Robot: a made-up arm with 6 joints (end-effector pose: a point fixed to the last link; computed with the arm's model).
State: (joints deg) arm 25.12 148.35 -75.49 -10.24 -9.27 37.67
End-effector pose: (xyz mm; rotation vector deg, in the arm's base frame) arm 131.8 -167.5 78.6 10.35 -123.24 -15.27
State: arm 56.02 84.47 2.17 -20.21 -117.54 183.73
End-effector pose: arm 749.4 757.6 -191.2 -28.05 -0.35 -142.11
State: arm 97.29 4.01 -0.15 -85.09 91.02 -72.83
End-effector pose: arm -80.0 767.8 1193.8 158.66 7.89 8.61
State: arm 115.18 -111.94 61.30 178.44 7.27 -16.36
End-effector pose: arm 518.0 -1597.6 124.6 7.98 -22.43 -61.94
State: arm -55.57 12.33 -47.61 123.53 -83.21 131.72
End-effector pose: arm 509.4 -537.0 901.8 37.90 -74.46 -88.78
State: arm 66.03 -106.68 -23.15 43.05 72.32 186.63
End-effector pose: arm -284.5 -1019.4 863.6 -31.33 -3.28 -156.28
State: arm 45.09 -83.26 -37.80 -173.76 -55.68 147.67
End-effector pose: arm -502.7 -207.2 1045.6 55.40 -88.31 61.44
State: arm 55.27 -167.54 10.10 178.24 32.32 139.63
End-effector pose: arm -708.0 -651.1 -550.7 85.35 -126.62 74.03
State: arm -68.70 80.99 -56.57 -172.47 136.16 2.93
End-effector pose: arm 364.7 -359.6 127.6 88.03 -63.45 87.68
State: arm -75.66 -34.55 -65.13 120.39 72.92 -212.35
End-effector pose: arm 134.8 -96.5 1068.6 137.52 29.22 -38.28
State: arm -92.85 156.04 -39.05 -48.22 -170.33 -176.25
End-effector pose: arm -128.8 240.5 -170.8 105.75 -91.18 -52.33
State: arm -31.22 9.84 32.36 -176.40 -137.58 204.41
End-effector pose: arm 830.1 -256.9 1705.3 -52.45 -154.55 -37.04
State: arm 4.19 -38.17 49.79 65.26 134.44 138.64
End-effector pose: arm -792.7 -146.6 1961.6 -17.29 64.11 92.34
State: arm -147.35 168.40 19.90 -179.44 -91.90 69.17
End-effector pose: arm 455.4 41.2 -949.9 -73.32 97.67 92.37
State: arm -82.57 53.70 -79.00 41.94 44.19 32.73
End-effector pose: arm -98.0 -462.4 416.0 24.02 63.82 -3.13
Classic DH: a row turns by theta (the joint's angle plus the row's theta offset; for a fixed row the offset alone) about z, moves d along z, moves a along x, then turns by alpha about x. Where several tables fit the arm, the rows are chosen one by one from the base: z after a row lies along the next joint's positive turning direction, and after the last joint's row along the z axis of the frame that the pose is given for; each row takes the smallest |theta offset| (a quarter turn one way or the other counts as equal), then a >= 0, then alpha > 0; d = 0 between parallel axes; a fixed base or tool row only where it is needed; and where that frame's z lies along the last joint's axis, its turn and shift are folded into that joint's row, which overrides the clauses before.
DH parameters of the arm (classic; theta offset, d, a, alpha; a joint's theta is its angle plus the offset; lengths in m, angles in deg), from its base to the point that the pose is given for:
joint 1: 0 0.43 0 -90
joint 2: -90 0 1.028 180
joint 3: 0 0 0 -90
joint 4: 0 -0.717 0 90
joint 5: 0 0.211 0 -90
joint 6: 90 0 0 90
tool (fixed): -90 0 0 0

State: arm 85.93 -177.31 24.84 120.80 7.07 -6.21
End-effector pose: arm -153.5 -634.7 -1035.1 61.06 -43.51 -98.12
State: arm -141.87 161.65 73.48 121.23 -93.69 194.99
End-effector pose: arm -346.9 -411.4 -1256.6 2.99 -19.73 157.61
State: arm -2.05 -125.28 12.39 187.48 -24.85 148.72
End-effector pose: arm -1342.4 257.4 339.4 -1.82 -157.90 34.51
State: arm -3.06 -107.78 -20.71 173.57 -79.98 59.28
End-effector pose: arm -953.3 260.9 833.4 19.87 -86.69 152.51
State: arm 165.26 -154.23 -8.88 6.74 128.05 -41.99
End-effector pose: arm 1069.6 -64.7 -108.5 -89.88 59.40 93.64
